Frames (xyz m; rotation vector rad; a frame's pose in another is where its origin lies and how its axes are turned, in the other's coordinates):
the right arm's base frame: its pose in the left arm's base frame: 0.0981 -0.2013 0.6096 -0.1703 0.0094 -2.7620
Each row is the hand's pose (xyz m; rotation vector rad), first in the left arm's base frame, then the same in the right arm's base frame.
Working: the left arm's base frame: its pose in the right arm's base frame: -0.0545 -0.2054 -0.6137 0.1703 -0.0094 2.7620

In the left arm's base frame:
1: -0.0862 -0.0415 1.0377 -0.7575 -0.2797 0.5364
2: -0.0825 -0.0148 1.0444 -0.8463 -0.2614 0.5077
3: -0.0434 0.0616 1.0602 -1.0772 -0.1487 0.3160
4: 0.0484 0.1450 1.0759 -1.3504 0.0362 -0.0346
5: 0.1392 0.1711 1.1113 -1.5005 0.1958 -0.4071
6: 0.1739 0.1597 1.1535 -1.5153 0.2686 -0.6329
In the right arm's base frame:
1: 0.1620 -0.2284 0.4054 -0.3519 1.2078 -2.7325
2: 0.1497 -0.2520 0.4129 -0.3020 1.3326 -2.7132
3: 0.0875 -0.3094 0.4345 0.0755 -1.6090 2.6016
4: -0.0259 -0.3540 0.4624 -0.2391 -1.7103 2.1291
5: -0.1151 -0.3462 0.5089 -0.4366 -1.6494 1.7169
6: -0.1381 -0.3242 0.5548 -0.4978 -1.5465 1.5211

